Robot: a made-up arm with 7 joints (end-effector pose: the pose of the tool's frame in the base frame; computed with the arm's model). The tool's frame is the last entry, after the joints. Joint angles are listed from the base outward.
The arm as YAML. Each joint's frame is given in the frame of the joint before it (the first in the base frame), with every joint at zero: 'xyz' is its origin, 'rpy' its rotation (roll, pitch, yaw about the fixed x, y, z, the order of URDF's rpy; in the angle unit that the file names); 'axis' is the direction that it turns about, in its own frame. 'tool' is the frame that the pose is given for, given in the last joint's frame.
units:
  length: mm
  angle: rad
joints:
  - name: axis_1
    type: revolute
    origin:
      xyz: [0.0, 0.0, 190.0]
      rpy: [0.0, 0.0, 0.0]
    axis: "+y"
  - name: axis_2
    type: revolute
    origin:
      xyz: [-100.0, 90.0, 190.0]
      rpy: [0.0, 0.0, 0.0]
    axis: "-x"
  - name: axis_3
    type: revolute
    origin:
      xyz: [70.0, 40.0, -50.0]
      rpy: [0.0, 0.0, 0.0]
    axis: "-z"
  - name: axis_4
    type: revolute
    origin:
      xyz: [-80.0, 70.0, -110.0]
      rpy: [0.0, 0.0, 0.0]
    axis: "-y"
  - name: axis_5
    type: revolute
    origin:
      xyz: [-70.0, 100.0, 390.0]
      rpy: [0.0, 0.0, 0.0]
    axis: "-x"
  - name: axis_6
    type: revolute
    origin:
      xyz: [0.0, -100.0, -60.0]
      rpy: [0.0, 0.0, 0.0]
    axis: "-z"
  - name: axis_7
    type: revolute
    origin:
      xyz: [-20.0, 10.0, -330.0]
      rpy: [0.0, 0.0, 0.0]
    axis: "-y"
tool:
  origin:
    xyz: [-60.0, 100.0, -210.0]
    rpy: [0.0, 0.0, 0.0]
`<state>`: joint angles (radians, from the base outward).
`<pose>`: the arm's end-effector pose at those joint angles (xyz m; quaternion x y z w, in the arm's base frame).
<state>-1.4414 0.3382 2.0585 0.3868 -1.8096 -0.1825 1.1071</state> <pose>-0.4655 0.1492 0.9445 -0.1874 0.7244 0.2404 0.6183</pose>
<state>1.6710 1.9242 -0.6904 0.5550 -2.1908 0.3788 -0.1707</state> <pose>0.0050 0.4370 1.0823 0.0333 0.9698 -0.1572 0.1834</pose>
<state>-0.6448 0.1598 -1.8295 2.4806 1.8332 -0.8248 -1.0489</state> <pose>0.5921 -0.2117 -0.2029 -0.0525 -0.4568 0.0322 0.8874</pose>
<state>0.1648 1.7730 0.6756 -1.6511 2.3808 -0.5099 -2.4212</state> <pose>0.4748 0.1489 0.5130 0.1739 -0.1516 0.4399 0.8679</pose>
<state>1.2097 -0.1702 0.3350 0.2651 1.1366 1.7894 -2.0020</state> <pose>0.2259 0.1079 0.3850 0.0370 0.3838 -0.8504 0.3581</pose>
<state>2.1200 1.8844 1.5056 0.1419 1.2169 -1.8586 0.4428</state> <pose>0.1382 0.0902 0.6760 -0.5725 0.6402 0.5122 0.0094</pose>
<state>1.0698 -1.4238 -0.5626 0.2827 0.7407 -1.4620 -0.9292</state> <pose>-0.2899 -0.0051 0.1717 0.1019 0.2962 0.5909 0.7435</pose>
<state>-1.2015 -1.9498 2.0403 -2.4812 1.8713 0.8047 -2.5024</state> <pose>-0.2608 0.5511 0.1360 -0.6391 0.5324 0.5544 0.0293</pose>
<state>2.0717 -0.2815 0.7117 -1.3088 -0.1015 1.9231 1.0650</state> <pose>0.1663 0.3150 0.3819 0.6945 -0.6503 -0.2845 0.1172</pose>
